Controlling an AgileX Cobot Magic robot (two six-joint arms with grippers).
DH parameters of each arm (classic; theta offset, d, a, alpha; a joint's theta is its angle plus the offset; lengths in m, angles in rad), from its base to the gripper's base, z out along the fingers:
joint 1: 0 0.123 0 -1.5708
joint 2: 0.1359 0 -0.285 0
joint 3: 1.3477 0 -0.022 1.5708
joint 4: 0 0.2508 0 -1.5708
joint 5: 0 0 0.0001 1.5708
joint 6: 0 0.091 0 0
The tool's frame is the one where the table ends.
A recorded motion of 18 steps. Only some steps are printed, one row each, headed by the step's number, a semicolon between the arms.
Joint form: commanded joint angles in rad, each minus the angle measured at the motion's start. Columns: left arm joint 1, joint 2, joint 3, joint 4, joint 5, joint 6; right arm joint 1, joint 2, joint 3, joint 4, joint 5, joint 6.
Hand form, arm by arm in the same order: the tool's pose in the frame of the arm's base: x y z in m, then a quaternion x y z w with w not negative. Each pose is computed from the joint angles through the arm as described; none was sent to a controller.
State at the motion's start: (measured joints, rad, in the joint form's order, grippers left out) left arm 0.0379 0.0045 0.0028 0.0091 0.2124 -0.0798; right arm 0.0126 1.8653 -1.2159 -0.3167 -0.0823 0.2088
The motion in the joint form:
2: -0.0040 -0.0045 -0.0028 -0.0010 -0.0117 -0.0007; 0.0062 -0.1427 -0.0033 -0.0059 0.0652 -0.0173
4: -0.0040 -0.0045 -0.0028 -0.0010 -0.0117 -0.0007; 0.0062 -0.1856 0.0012 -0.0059 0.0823 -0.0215
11: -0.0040 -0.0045 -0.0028 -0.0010 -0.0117 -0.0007; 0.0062 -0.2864 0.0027 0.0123 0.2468 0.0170
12: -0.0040 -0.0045 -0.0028 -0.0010 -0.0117 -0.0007; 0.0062 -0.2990 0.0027 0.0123 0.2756 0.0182
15: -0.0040 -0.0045 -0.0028 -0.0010 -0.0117 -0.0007; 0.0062 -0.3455 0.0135 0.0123 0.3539 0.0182
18: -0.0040 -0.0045 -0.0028 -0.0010 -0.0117 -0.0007; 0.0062 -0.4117 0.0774 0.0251 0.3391 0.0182
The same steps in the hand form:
2: 0.0559 0.0020 0.1950 -0.04023 0.74499 -0.01227 0.66575; 0.4029 0.0080 0.2795 -0.06389 0.83103 -0.02874 0.55179
4: 0.0559 0.0020 0.1950 -0.04023 0.74499 -0.01227 0.66575; 0.3948 0.0074 0.2938 -0.06368 0.82485 -0.03271 0.56079
11: 0.0559 0.0020 0.1950 -0.04023 0.74499 -0.01227 0.66575; 0.3705 0.0025 0.3188 -0.02622 0.84263 -0.03572 0.53667
12: 0.0559 0.0020 0.1950 -0.04023 0.74499 -0.01227 0.66575; 0.3669 0.0016 0.3212 -0.02318 0.84665 -0.03854 0.53024
15: 0.0559 0.0020 0.1950 -0.04023 0.74499 -0.01227 0.66575; 0.3534 -0.0007 0.3284 -0.01601 0.85688 -0.04685 0.51313
18: 0.0559 0.0020 0.1950 -0.04023 0.74499 -0.01227 0.66575; 0.3354 -0.0004 0.3312 -0.01267 0.85299 -0.04075 0.52018

